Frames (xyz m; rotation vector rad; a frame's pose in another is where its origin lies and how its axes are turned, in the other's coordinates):
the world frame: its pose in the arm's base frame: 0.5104 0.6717 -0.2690 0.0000 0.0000 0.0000
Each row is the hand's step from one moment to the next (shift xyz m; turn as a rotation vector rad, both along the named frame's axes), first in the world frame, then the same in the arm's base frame.
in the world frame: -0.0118 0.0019 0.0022 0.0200 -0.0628 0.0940
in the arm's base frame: -0.0118 0.0019 0.0022 0.0200 -0.0628 0.0940
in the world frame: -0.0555 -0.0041 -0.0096 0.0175 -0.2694 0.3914
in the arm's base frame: -0.0555 -0.0041 -0.0096 0.0175 -0.2694 0.3914
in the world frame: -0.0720 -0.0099 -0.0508 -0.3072 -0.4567 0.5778
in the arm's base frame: -0.0720 -0.0099 -0.0508 -0.3072 -0.4567 0.5778
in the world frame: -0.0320 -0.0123 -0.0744 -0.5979 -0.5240 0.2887
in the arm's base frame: -0.0320 -0.0123 -0.0744 -0.5979 -0.5240 0.2887
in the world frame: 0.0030 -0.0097 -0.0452 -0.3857 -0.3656 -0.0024
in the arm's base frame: 0.0030 -0.0097 -0.0452 -0.3857 -0.3656 -0.0024
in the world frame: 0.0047 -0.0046 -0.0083 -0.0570 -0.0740 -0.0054
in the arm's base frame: 0.0047 -0.0046 -0.0083 -0.0570 -0.0740 -0.0054
